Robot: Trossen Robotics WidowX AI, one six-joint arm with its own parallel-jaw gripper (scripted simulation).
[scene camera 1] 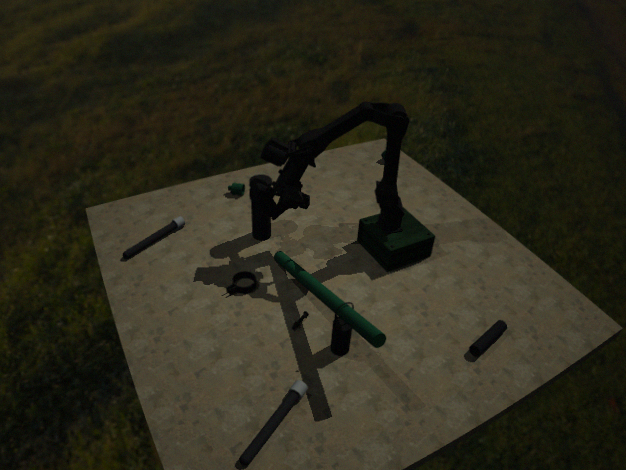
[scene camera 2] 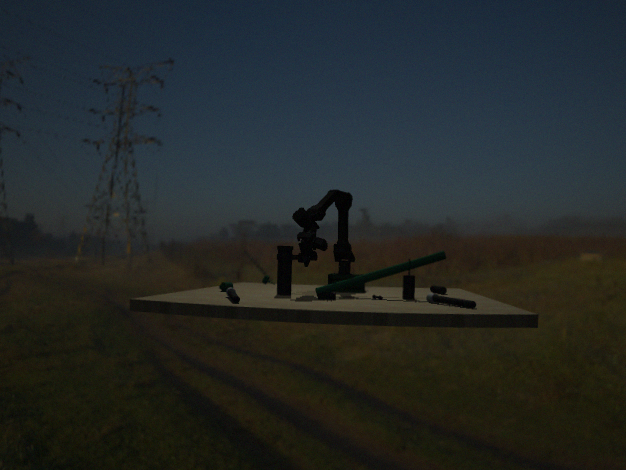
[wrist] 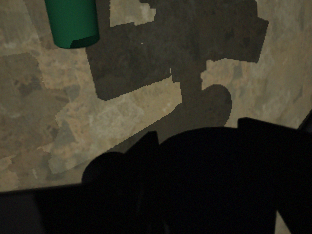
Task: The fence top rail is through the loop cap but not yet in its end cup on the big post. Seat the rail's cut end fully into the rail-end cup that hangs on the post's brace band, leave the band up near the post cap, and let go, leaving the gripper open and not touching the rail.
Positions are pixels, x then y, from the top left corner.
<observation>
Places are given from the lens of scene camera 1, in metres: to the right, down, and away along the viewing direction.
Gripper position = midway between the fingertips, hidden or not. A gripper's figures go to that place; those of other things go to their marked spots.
gripper (scene camera 1: 266, 218): -0.13, -0.05, 1.47
green rail (scene camera 1: 308, 281): -0.01, 0.12, 1.31
</observation>
